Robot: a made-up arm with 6 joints.
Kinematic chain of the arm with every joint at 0, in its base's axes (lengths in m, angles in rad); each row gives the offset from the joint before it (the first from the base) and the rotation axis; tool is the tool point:
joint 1: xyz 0 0 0.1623 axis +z
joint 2: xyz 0 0 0 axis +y
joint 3: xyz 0 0 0.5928 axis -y
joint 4: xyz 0 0 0 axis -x
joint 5: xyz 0.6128 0 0 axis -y
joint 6: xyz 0 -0.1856 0 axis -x
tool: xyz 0 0 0
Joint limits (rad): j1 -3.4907..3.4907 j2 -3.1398..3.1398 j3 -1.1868..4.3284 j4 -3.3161..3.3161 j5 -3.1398..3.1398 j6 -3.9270..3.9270
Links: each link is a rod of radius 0.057 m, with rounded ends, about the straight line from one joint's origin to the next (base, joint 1, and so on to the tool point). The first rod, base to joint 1, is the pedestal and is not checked.
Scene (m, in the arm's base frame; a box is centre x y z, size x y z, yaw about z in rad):
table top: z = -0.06
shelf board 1: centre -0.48 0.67 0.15 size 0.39 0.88 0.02 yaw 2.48
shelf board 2: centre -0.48 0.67 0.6 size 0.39 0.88 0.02 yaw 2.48
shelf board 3: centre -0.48 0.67 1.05 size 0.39 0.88 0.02 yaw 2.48
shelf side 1: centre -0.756 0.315 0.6 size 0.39 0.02 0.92 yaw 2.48
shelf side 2: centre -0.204 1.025 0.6 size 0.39 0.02 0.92 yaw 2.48
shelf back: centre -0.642 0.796 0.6 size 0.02 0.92 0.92 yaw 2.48
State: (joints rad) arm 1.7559 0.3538 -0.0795 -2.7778 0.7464 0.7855
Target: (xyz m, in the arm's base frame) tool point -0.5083 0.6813 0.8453
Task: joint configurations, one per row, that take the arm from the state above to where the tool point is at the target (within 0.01 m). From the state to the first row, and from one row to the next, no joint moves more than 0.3 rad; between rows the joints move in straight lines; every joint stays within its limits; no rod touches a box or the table.
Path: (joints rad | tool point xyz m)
1: 1.5778 0.1588 -0.2826 -2.6848 0.7464 0.7855 | -0.1709 0.6117 0.4118
2: 1.3998 -0.0362 -0.4856 -2.5918 0.7464 0.7855 | -0.0728 0.5082 0.4011
3: 1.5246 -0.1407 -0.2225 -2.6804 0.7464 0.7855 | -0.1420 0.5280 0.6169
4: 1.6495 -0.2453 0.0405 -2.7691 0.7464 0.7855 | -0.2087 0.4480 0.8453
5: 1.7642 -0.0294 0.2505 -2.8469 0.7464 0.7855 | -0.2870 0.5414 0.8723
6: 1.8790 0.1866 0.4606 -2.9248 0.7464 0.7855 | -0.3883 0.6222 0.8722
7: 1.9938 0.4025 0.6706 -3.0027 0.7464 0.7855 | -0.5083 0.6813 0.8453

